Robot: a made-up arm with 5 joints.
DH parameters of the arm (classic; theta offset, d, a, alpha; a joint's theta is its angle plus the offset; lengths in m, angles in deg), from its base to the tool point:
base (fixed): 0 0 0.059 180
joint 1: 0 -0.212 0.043 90
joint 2: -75.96 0 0.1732 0
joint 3: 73.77 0 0.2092 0
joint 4: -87.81 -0.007 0 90
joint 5: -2.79 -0.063 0 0
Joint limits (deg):
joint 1: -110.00..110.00
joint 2: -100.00..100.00
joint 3: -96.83..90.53
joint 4: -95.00..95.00
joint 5: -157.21..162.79
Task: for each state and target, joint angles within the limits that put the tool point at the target. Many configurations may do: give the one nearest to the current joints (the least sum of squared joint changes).
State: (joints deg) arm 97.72 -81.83 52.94 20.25 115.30
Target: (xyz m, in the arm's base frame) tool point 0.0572 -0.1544 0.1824
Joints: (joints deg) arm 88.07 -45.92 84.33 18.99 115.30
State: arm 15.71 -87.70 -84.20 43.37 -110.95
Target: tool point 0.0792 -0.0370 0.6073
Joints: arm 51.81 -39.05 -44.29 55.13 -110.95
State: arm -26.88 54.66 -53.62 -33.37 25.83
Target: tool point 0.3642 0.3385 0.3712
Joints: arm -48.84 51.72 -64.27 -21.05 25.83
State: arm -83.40 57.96 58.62 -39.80 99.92
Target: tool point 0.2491 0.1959 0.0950
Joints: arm -47.33 32.35 45.67 -45.78 99.92
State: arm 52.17 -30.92 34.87 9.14 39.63
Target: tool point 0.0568 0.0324 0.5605
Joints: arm 98.56 -73.90 1.27 1.45 39.63
